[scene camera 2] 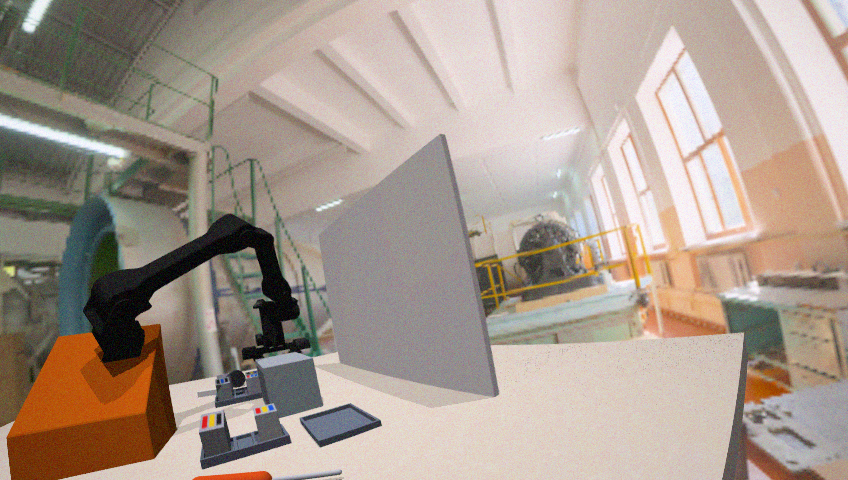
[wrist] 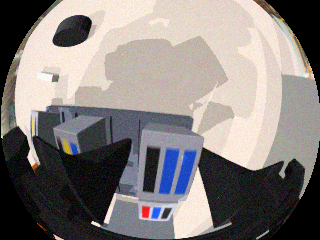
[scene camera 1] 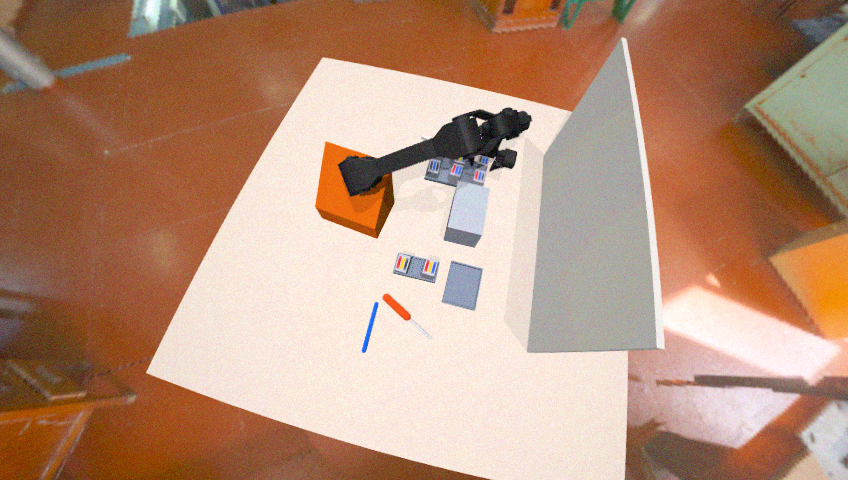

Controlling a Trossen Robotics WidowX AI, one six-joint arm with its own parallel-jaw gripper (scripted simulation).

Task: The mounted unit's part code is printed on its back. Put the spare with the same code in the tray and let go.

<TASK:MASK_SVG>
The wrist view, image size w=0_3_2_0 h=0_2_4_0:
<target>gripper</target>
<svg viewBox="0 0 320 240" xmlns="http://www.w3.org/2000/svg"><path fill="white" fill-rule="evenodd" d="M204 147L197 167L204 191L207 193L205 196L211 209L209 212L213 228L232 224L219 231L168 240L256 240L257 236L263 235L268 229L269 232L257 240L271 239L299 204L301 188L304 185L303 165L297 163L296 159L289 161L283 179L280 176L283 160L269 167L251 171ZM3 135L1 140L5 163L17 195L36 223L48 232L64 240L153 240L121 235L91 223L95 221L104 224L107 217L105 215L129 160L131 139L121 139L79 155L68 155L59 148L45 143L41 137L32 135L33 148L40 161L39 167L32 169L32 164L28 161L31 147L21 128L12 128L7 135Z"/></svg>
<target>spare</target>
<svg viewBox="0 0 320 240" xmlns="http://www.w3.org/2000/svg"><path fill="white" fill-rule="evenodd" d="M104 117L80 115L75 117L75 119L57 125L57 127L53 128L57 148L68 153L68 155L79 155L79 153L89 152L91 149L93 151L93 149L105 147L107 145L107 135L105 135Z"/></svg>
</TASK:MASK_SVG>
